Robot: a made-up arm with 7 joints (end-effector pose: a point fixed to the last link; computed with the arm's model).
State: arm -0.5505 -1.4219 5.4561 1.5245 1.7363 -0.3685 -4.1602
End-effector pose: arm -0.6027 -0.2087 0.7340 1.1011 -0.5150 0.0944
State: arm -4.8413 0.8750 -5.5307 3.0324 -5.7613 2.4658 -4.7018
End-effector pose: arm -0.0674 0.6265 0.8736 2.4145 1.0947 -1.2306
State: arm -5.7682 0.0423 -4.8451 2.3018 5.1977 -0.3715 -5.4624
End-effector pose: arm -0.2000 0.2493 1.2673 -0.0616 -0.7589 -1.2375
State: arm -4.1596 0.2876 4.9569 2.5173 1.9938 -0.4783 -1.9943
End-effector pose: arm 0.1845 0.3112 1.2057 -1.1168 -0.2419 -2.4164
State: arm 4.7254 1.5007 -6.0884 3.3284 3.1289 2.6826 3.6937
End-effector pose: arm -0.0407 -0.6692 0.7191 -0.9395 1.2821 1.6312
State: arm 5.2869 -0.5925 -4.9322 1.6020 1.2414 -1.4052 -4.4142
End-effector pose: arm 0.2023 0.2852 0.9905 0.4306 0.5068 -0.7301
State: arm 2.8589 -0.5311 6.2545 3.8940 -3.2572 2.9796 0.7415
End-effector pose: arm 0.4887 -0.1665 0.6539 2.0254 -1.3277 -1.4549
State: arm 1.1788 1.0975 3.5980 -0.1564 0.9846 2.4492 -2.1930
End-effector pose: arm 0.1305 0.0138 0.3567 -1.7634 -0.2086 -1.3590
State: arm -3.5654 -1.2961 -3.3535 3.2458 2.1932 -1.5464 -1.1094
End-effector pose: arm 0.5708 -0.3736 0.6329 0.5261 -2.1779 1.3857
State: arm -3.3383 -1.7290 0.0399 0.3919 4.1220 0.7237 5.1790
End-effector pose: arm -0.0399 0.0021 0.7727 -0.7241 0.6636 2.3421
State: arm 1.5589 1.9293 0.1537 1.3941 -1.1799 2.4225 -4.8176
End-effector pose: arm 0.0898 0.1873 -0.1252 0.2101 0.8211 0.7894
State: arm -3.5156 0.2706 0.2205 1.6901 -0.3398 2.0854 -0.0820
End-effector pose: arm -0.5460 0.1600 0.6585 0.1535 2.4411 0.2584
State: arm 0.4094 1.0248 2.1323 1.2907 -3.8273 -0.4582 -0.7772
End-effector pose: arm -0.0835 0.4781 0.6943 -1.9637 -0.0773 1.4172
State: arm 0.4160 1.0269 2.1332 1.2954 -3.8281 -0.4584 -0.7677
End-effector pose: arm -0.0849 0.4789 0.6958 -1.9628 -0.0702 1.4297
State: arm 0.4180 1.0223 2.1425 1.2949 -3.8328 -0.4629 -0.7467
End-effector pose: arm -0.0878 0.4758 0.6993 -1.9677 -0.0670 1.4368
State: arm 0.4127 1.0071 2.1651 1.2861 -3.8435 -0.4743 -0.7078
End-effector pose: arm -0.0930 0.4665 0.7056 -1.9819 -0.0698 1.4345
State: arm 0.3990 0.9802 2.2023 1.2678 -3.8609 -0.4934 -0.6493
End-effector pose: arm -0.1010 0.4505 0.7141 -2.0071 -0.0781 1.4190
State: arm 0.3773 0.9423 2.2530 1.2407 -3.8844 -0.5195 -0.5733
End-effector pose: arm -0.1118 0.4284 0.7231 -2.0428 -0.0899 1.3873
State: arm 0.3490 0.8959 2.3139 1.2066 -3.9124 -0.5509 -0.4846
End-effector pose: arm -0.1249 0.4023 0.7306 -2.0861 -0.1012 1.3379
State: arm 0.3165 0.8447 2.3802 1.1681 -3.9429 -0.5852 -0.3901
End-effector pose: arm -0.1393 0.3747 0.7346 -2.1324 -0.1092 1.2723
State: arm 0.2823 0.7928 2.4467 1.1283 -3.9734 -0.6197 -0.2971
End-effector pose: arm -0.1538 0.3485 0.7346 -2.1763 -0.1119 1.1957
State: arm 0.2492 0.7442 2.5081 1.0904 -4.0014 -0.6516 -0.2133
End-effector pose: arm -0.1670 0.3257 0.7312 -2.2132 -0.1106 1.1158
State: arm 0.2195 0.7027 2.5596 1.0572 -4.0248 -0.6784 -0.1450
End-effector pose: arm -0.1776 0.3079 0.7256 -2.2408 -0.1069 1.0414
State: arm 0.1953 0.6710 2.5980 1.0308 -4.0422 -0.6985 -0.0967
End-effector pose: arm -0.1850 0.2956 0.7196 -2.2594 -0.1041 0.9795
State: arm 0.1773 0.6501 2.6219 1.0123 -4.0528 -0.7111 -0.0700
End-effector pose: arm -0.1890 0.2885 0.7143 -2.2705 -0.1037 0.9341
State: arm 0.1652 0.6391 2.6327 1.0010 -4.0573 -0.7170 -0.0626
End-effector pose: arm -0.1901 0.2857 0.7103 -2.2764 -0.1065 0.9047
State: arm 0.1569 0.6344 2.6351 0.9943 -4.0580 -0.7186 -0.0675
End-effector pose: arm -0.1895 0.2854 0.7073 -2.2793 -0.1115 0.8856
